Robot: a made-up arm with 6 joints. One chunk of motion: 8 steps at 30 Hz.
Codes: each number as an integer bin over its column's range. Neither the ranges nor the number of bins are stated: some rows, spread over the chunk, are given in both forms.
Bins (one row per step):
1: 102 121 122 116 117 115
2: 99 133 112 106 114 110
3: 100 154 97 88 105 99
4: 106 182 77 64 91 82
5: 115 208 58 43 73 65
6: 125 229 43 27 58 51
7: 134 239 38 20 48 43
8: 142 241 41 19 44 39
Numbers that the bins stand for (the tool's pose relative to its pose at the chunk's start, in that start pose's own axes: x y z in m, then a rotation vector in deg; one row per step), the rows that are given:
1: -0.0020 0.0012 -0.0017 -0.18 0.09 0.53
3: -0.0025 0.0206 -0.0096 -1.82 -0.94 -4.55
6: 0.0043 0.0647 -0.0265 -5.41 -5.00 -19.80
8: 0.0090 0.0718 -0.0271 -5.88 -6.20 -23.61
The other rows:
2: -0.0028 0.0082 -0.0049 -0.76 -0.16 -1.06
4: -0.0009 0.0371 -0.0158 -3.24 -2.15 -9.95
5: 0.0016 0.0524 -0.0218 -4.47 -3.70 -15.35
7: 0.0068 0.0706 -0.0281 -5.82 -5.86 -22.34

